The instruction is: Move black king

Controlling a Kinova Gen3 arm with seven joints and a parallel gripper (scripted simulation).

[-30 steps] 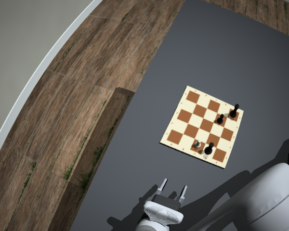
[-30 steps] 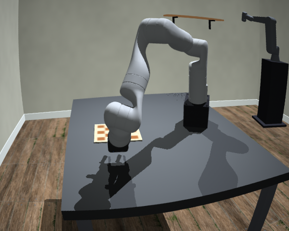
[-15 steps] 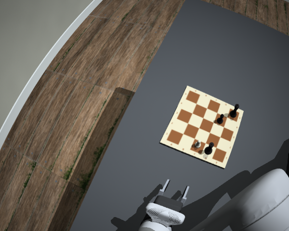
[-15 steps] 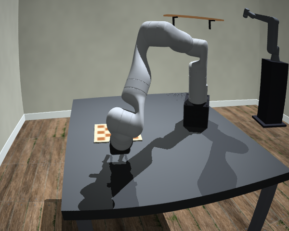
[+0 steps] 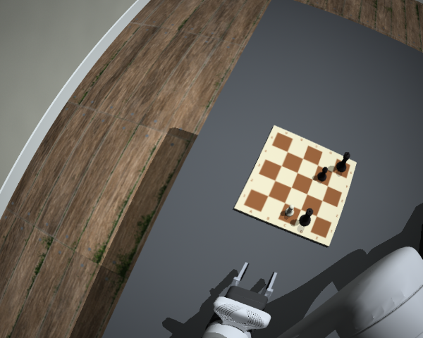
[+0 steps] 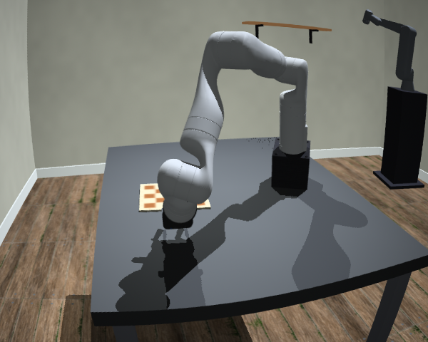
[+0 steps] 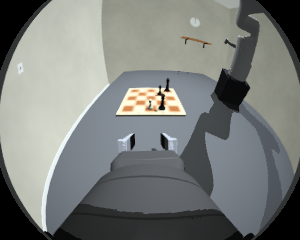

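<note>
The black king is 5 cm behind my hand and 32 cm to the right of it. From my hand the other things lie so: white pawn (1 cm ahead, 16 cm to the right, 2 cm below); then black pawn (1 cm behind, 27 cm to the right, 1 cm below); then chessboard (2 cm ahead, 23 cm to the right, 4 cm below).
</note>
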